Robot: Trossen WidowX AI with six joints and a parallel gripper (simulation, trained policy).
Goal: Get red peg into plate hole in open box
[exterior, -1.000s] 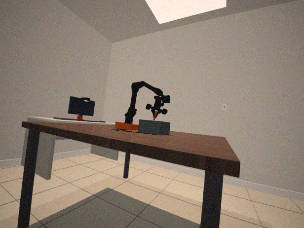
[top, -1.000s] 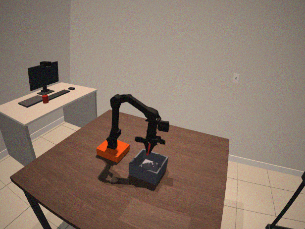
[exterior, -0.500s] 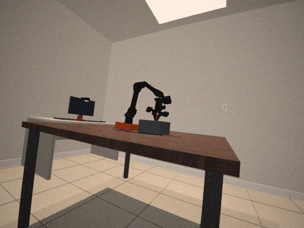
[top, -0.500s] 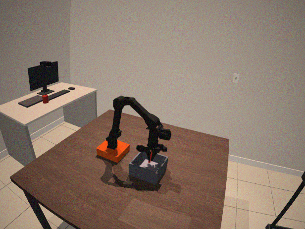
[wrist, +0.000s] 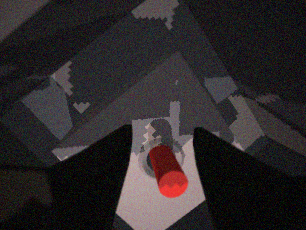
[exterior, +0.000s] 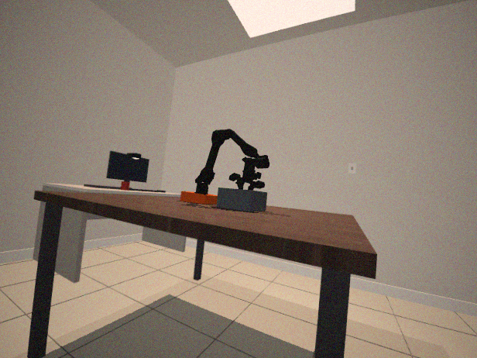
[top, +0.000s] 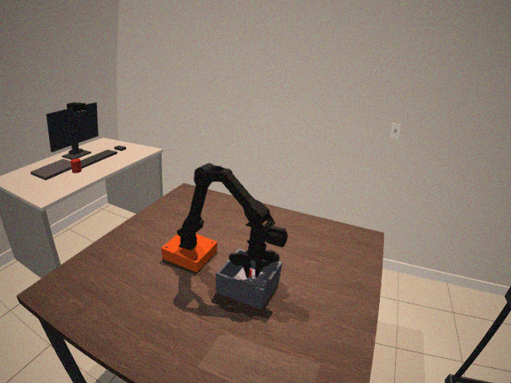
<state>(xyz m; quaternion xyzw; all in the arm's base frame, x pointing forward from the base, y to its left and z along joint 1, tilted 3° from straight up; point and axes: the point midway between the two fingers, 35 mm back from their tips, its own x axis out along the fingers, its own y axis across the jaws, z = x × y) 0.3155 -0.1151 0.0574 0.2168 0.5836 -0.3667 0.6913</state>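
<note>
Now: the red peg 1 cm behind my gripper tip, 1 cm to the left of it and 1 cm below it. Also, from my gripper tip: plate: 1 cm behind, 1 cm to the left, 2 cm below; grey box: 1 cm behind, 1 cm to the left, 4 cm below.
</note>
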